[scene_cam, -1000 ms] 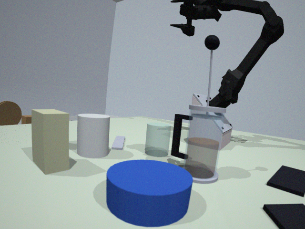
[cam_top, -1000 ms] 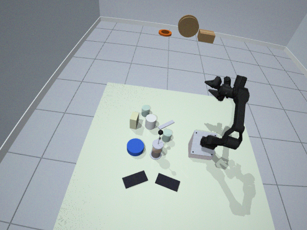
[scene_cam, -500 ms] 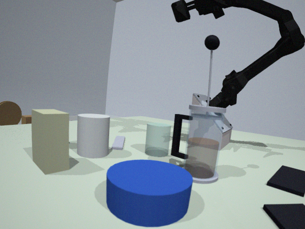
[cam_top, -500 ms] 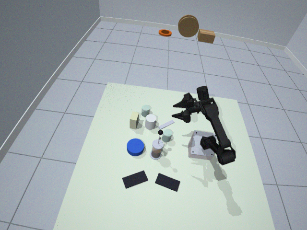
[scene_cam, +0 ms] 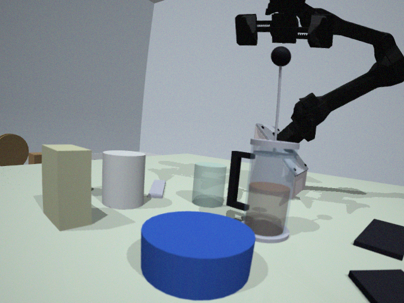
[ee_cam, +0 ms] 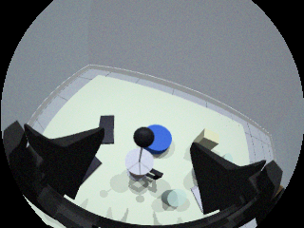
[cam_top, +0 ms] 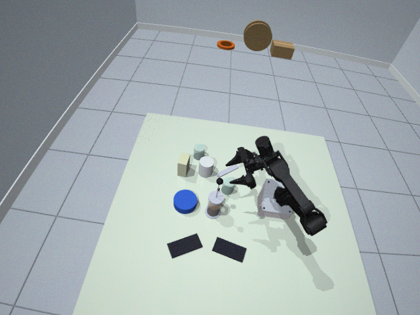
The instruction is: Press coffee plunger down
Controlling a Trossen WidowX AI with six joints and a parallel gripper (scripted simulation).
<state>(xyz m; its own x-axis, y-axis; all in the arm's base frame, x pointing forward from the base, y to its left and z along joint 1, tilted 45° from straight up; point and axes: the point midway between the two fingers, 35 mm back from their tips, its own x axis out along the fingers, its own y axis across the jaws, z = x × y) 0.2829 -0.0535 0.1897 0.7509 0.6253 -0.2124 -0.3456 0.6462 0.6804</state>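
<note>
Now: the glass coffee press 180 mm below my gripper tip and 20 mm ahead of it. The rest, counted from my gripper tip: cream block 260 mm below, 250 mm ahead, 200 mm to the right; then white cylinder 270 mm below, 230 mm to the right, 120 mm ahead.
</note>
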